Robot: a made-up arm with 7 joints. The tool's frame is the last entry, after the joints.
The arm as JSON. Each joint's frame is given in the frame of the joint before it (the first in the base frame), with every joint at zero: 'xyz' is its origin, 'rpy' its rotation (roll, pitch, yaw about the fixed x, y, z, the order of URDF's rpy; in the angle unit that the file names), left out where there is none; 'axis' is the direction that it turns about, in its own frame. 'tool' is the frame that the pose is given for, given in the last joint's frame.
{
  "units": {
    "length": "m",
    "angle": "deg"
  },
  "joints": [
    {
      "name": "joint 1",
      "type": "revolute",
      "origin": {
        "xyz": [
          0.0,
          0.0,
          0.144
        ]
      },
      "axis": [
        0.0,
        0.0,
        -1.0
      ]
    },
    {
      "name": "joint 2",
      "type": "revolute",
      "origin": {
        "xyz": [
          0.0,
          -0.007,
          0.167
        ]
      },
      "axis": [
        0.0,
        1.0,
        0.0
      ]
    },
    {
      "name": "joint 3",
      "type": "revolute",
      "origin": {
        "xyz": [
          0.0,
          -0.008,
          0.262
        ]
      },
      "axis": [
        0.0,
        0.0,
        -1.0
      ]
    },
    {
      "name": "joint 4",
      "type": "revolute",
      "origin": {
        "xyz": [
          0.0,
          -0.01,
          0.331
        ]
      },
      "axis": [
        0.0,
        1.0,
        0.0
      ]
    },
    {
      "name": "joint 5",
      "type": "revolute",
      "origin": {
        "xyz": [
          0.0,
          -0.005,
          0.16
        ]
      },
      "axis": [
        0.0,
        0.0,
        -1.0
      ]
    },
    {
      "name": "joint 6",
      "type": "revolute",
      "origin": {
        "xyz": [
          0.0,
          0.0,
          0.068
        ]
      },
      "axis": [
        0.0,
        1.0,
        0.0
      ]
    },
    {
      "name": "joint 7",
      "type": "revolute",
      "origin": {
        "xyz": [
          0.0,
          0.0,
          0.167
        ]
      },
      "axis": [
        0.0,
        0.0,
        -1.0
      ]
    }
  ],
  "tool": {
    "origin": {
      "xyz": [
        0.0,
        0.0,
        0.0
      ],
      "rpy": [
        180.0,
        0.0,
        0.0
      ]
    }
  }
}
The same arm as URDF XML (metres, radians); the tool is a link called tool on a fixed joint. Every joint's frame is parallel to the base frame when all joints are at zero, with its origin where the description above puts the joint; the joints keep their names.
<robot name="arm">
  <joint name="tool_joint" type="fixed">
    <parent link="link7"/>
    <child link="tool"/>
    <origin xyz="0.0000 0.0000 0.0000" rpy="3.1416 0.0000 0.0000"/>
  </joint>
  <joint name="joint 7" type="continuous">
    <parent link="link6"/>
    <child link="link7"/>
    <origin xyz="0.0000 0.0000 0.1670" rpy="0.0000 0.0000 0.0000"/>
    <axis xyz="0 0 -1"/>
  </joint>
  <joint name="joint 6" type="continuous">
    <parent link="link5"/>
    <child link="link6"/>
    <origin xyz="0.0000 0.0000 0.0680" rpy="0.0000 0.0000 0.0000"/>
    <axis xyz="0 1 0"/>
  </joint>
  <joint name="joint 5" type="continuous">
    <parent link="link4"/>
    <child link="link5"/>
    <origin xyz="0.0000 -0.0050 0.1600" rpy="0.0000 0.0000 0.0000"/>
    <axis xyz="0 0 -1"/>
  </joint>
  <joint name="joint 4" type="continuous">
    <parent link="link3"/>
    <child link="link4"/>
    <origin xyz="0.0000 -0.0100 0.3310" rpy="0.0000 0.0000 0.0000"/>
    <axis xyz="0 1 0"/>
  </joint>
  <joint name="joint 3" type="continuous">
    <parent link="link2"/>
    <child link="link3"/>
    <origin xyz="0.0000 -0.0080 0.2620" rpy="0.0000 0.0000 0.0000"/>
    <axis xyz="0 0 -1"/>
  </joint>
  <joint name="joint 2" type="continuous">
    <parent link="link1"/>
    <child link="link2"/>
    <origin xyz="0.0000 -0.0070 0.1670" rpy="0.0000 0.0000 0.0000"/>
    <axis xyz="0 1 0"/>
  </joint>
  <joint name="joint 1" type="continuous">
    <parent link="base_link"/>
    <child link="link1"/>
    <origin xyz="0.0000 0.0000 0.1440" rpy="0.0000 0.0000 0.0000"/>
    <axis xyz="0 0 -1"/>
  </joint>
  <link name="base_link"/>
  <link name="link1"/>
  <link name="link2"/>
  <link name="link3"/>
  <link name="link4"/>
  <link name="link5"/>
  <link name="link6"/>
  <link name="link7"/>
  <link name="tool"/>
</robot>

